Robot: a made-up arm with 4 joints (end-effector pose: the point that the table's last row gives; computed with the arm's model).
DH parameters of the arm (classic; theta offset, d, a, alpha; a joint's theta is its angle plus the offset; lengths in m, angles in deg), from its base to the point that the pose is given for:
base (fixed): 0 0.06 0 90
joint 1: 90 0.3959 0.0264 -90
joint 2: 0 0.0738 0.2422 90
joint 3: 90 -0.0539 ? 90
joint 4: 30.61 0 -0.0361 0
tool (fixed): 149.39 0.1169 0 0
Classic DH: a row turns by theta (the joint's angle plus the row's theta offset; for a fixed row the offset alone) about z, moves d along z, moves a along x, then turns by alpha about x.
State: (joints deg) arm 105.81 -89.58 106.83 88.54
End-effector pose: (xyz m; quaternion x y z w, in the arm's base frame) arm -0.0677 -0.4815 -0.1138 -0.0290 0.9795 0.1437 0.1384
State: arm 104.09 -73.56 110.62 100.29
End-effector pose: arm -0.0888 -0.4458 -0.1027 0.2038 0.9488 0.2053 0.1269
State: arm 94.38 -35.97 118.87 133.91
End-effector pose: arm -0.1030 -0.3791 -0.0545 0.7205 0.6344 0.2760 0.0463
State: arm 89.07 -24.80 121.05 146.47
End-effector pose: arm -0.1029 -0.3691 -0.0370 0.8435 0.4697 0.2600 0.0166
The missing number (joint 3, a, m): 0.11
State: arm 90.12 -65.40 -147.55 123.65
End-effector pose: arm -0.1815 -0.5670 0.1688 -0.2334 -0.4206 -0.8740 0.0687
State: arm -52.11 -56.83 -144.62 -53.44
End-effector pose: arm 0.1645 -0.5342 0.1165 -0.0974 0.9252 0.3646 0.0403
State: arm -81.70 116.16 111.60 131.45
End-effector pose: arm -0.0786 -0.3663 0.1793 0.0839 0.1457 -0.8123 0.5585
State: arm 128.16 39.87 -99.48 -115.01
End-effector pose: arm -0.2461 -0.1719 -0.0583 0.2704 -0.0089 -0.9358 0.2262
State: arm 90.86 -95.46 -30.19 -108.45
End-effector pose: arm -0.0058 -0.7906 -0.0436 0.4885 0.0968 -0.0944 0.8620
